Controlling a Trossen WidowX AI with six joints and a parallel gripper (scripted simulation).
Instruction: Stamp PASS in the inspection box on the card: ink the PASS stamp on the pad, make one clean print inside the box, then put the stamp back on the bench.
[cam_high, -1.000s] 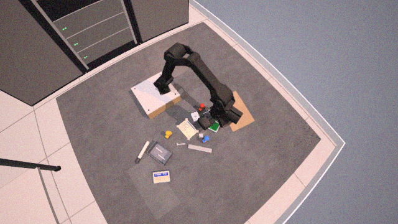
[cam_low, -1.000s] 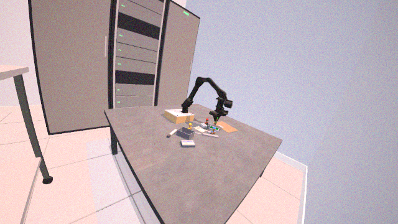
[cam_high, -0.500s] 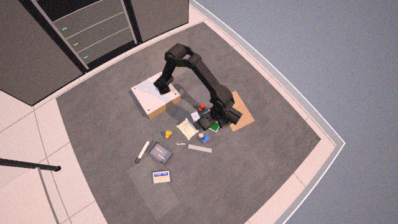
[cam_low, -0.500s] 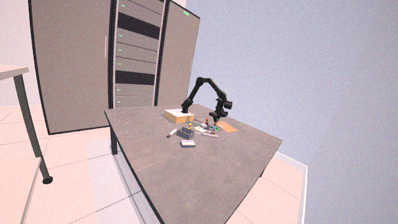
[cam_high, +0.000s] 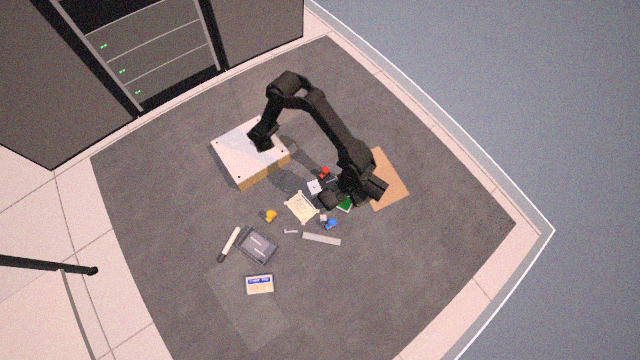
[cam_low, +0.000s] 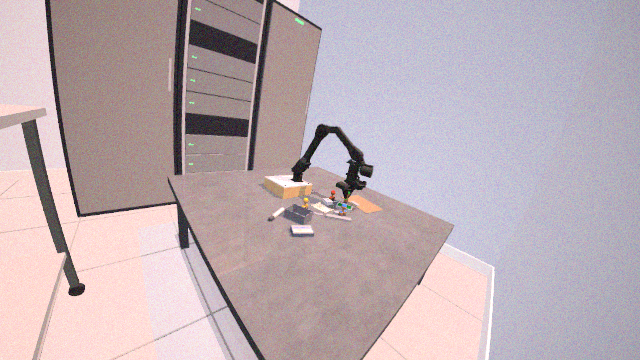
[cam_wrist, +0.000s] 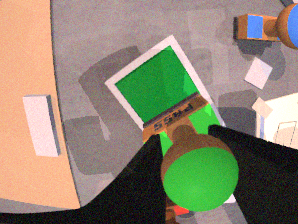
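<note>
Now: the green ink pad 60 mm below my gripper tip. From my gripper tip the other things lie so: blue stamp 70 mm ahead, 70 mm to the right, 40 mm below; green stamp right at my gripper tip; white block 80 mm behind, 60 mm to the right, 50 mm below.
</note>
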